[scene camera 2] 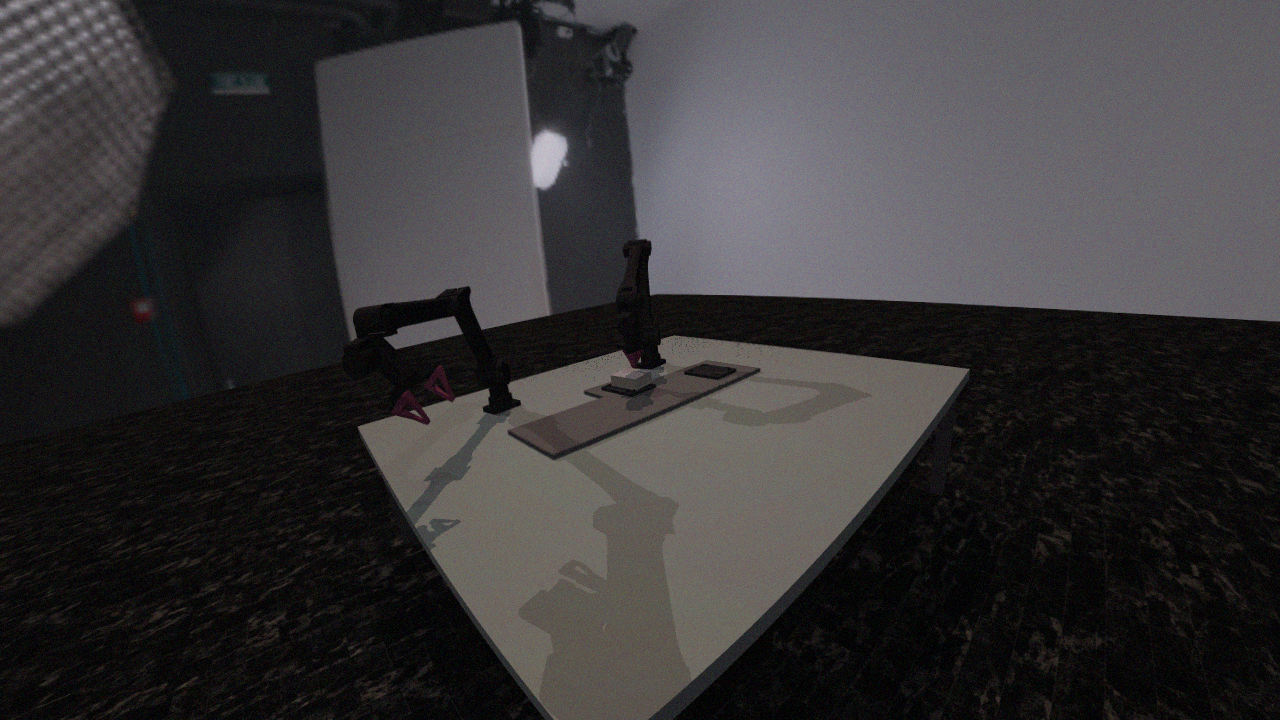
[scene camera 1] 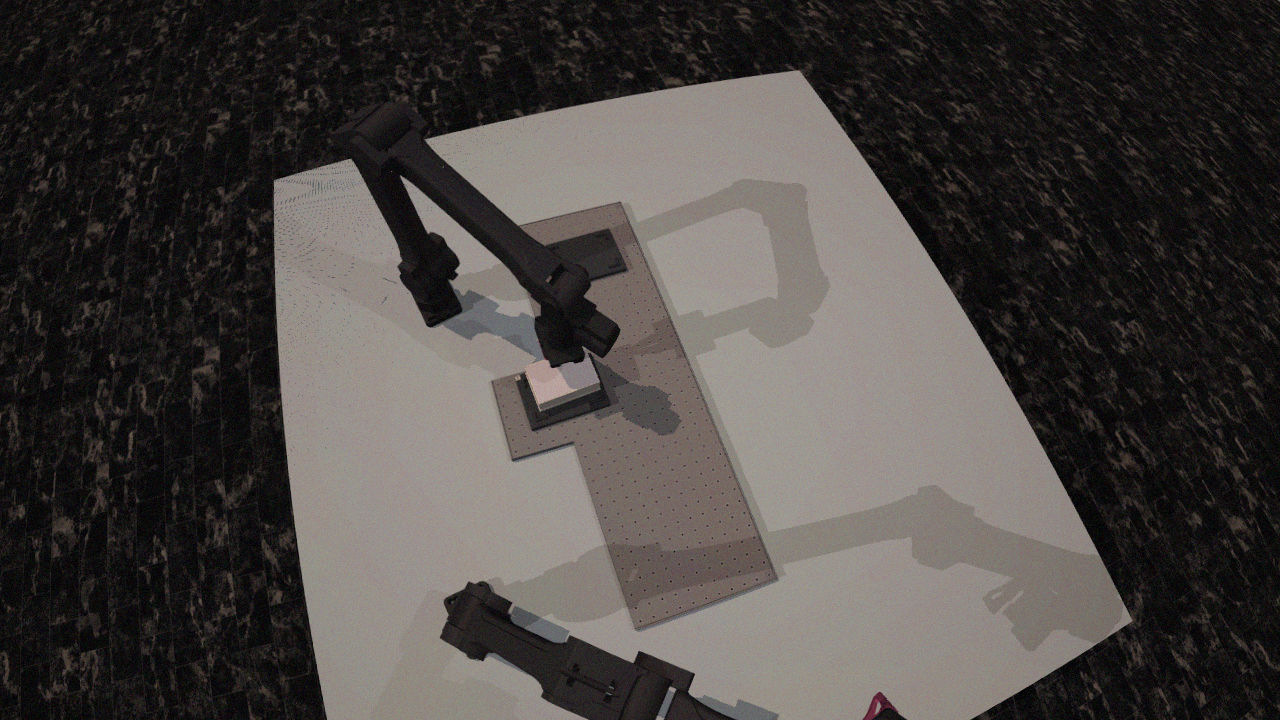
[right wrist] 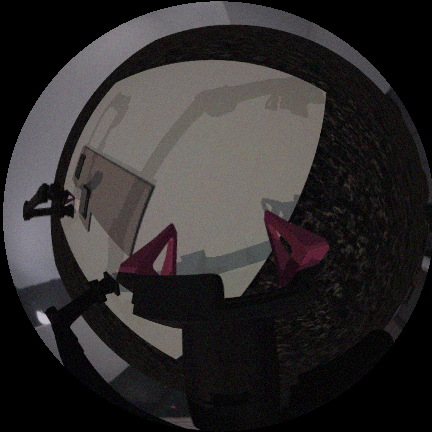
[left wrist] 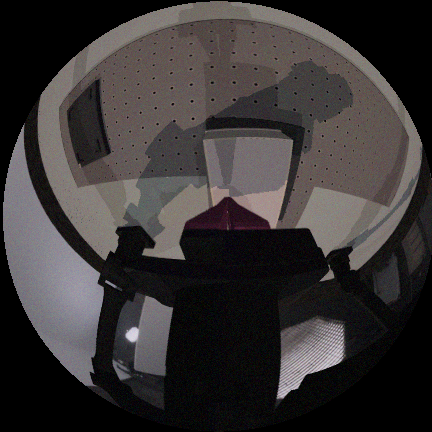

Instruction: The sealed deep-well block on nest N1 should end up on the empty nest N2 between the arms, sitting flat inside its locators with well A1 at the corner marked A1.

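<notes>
The pale sealed block [scene camera 1: 563, 386] [scene camera 2: 631, 379] [left wrist: 252, 162] is on the dark nest N2 [scene camera 1: 572, 417] [left wrist: 297, 165]. Whether it is fully flat inside the locators, and which corner is A1, I cannot tell. Nest N1 [scene camera 1: 590, 253] [scene camera 2: 711, 369] [left wrist: 89, 125] is empty. My left gripper [scene camera 2: 633, 360] [left wrist: 227, 201] is shut and empty, its fingertips together over the block's near edge in the left wrist view; contact is unclear. In scene camera 1 its fingertips are hidden. My right gripper [scene camera 2: 424, 395] [right wrist: 218, 221] is open and empty, far from the block.
A perforated brown board [scene camera 1: 666, 501] [scene camera 2: 572, 429] [left wrist: 170, 60] [right wrist: 125, 200] lies under both nests on the white table [scene camera 1: 859, 402] [scene camera 2: 769, 501] [right wrist: 225, 165]. The right gripper hangs by the table's edge. Arm shadows cross board and table.
</notes>
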